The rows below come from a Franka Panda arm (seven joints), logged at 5 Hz.
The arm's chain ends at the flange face. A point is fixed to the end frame.
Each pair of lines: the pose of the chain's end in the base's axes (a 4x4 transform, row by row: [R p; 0 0 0 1], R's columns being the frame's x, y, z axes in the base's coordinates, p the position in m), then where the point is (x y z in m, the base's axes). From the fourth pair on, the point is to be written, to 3 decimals.
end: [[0.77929 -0.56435 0.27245 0.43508], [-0.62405 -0.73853 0.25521 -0.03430], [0.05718 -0.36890 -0.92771 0.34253], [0 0 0 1]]
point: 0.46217 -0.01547 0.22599
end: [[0.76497 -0.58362 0.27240 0.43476], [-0.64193 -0.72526 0.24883 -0.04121], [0.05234 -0.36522 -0.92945 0.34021], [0 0 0 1]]
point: 0.46154 -0.02302 0.22350
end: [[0.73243 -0.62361 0.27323 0.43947], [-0.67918 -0.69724 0.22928 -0.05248], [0.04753 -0.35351 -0.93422 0.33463], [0 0 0 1]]
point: 0.46571 -0.03635 0.21749
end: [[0.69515 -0.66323 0.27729 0.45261], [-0.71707 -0.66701 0.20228 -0.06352], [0.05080 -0.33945 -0.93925 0.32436], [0 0 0 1]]
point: 0.479 -0.050 0.207
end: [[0.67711 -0.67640 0.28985 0.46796], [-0.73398 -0.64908 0.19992 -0.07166], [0.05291 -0.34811 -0.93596 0.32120], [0 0 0 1]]
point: 0.495 -0.059 0.204
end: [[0.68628 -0.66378 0.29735 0.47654], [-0.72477 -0.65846 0.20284 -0.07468], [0.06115 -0.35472 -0.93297 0.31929], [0 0 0 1]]
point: 0.505 -0.061 0.202
